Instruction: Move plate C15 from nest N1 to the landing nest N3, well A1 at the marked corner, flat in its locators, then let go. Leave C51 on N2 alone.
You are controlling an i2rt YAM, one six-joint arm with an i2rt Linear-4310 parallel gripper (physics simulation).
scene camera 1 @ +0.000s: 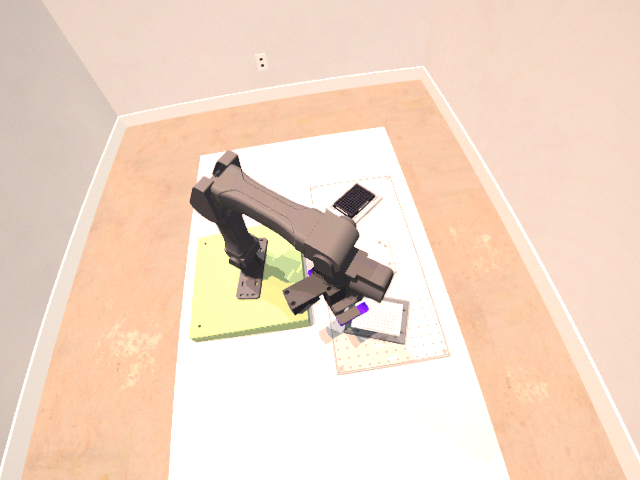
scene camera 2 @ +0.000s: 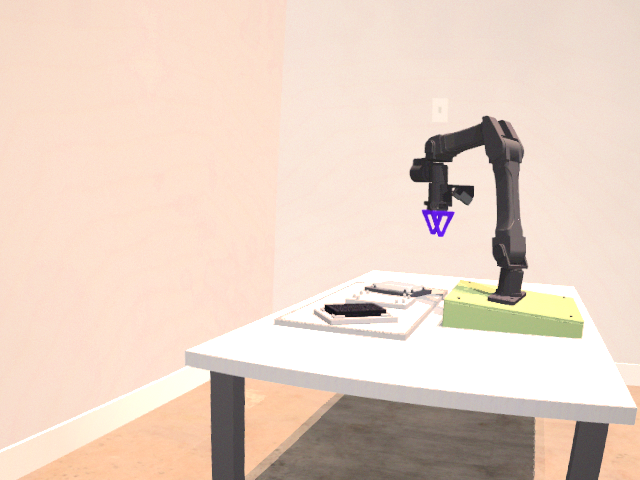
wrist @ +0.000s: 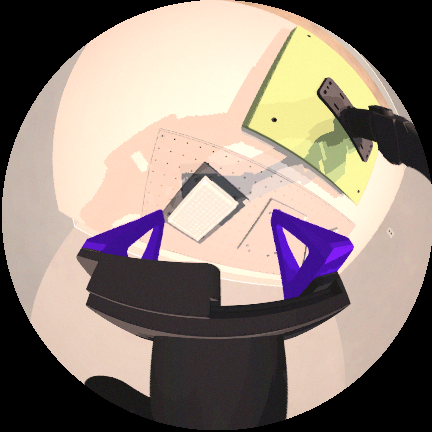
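A white plate (scene camera 1: 385, 316) (scene camera 2: 399, 285) (wrist: 202, 210) sits on a dark grey nest (scene camera 1: 405, 324) (scene camera 2: 421, 292) (wrist: 226, 183). A black plate (scene camera 1: 354, 200) (scene camera 2: 354, 309) sits on a white nest (scene camera 1: 369, 210) (scene camera 2: 361, 319) at the other end of the board. A white nest (scene camera 1: 385, 250) (scene camera 2: 385, 299) (wrist: 264, 235) with small pegs stands between them, without a plate. No labels or marked corner can be read. My gripper (scene camera 1: 332, 298) (scene camera 2: 436, 234) (wrist: 217, 214) is open and empty, high above the board, to the arm-base side of the white plate in scene camera 1.
The nests stand on a perforated board (scene camera 1: 361, 356) (scene camera 2: 305, 321) (wrist: 170, 150) on a white table (scene camera 1: 310, 413) (scene camera 2: 465, 361). The arm is mounted on a yellow-green block (scene camera 1: 219, 294) (scene camera 2: 511, 324) (wrist: 285, 100) beside the board. The arm covers part of the middle nest in scene camera 1.
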